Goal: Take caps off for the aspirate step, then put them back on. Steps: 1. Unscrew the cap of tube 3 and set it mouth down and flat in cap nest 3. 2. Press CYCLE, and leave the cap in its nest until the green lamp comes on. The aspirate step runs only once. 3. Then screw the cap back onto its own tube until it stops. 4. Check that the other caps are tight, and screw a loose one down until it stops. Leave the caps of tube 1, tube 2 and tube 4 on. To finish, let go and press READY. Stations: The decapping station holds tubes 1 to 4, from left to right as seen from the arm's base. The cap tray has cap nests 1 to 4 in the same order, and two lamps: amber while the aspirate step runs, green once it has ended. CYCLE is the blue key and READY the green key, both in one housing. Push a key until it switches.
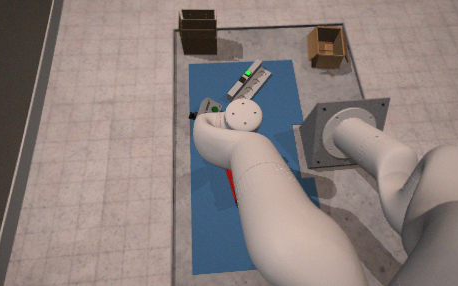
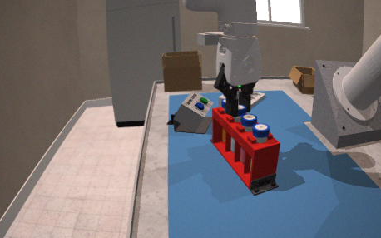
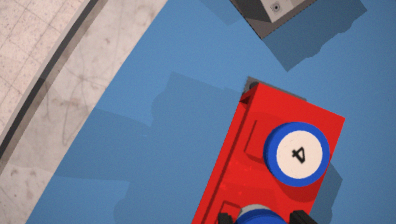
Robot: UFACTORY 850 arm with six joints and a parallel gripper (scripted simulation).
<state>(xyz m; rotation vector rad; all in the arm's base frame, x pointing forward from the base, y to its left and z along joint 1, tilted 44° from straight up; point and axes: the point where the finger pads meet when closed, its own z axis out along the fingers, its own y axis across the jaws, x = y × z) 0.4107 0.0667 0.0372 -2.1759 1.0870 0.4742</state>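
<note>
The blue cap is 10 mm below my hand. Also, from my hand: blue key: 170 mm to the right, 80 mm ahead, 60 mm below; then grey key housing: 190 mm to the right, 80 mm below, 80 mm ahead; then cap marked 4: 50 mm to the right, 20 mm below, 10 mm ahead.
</note>
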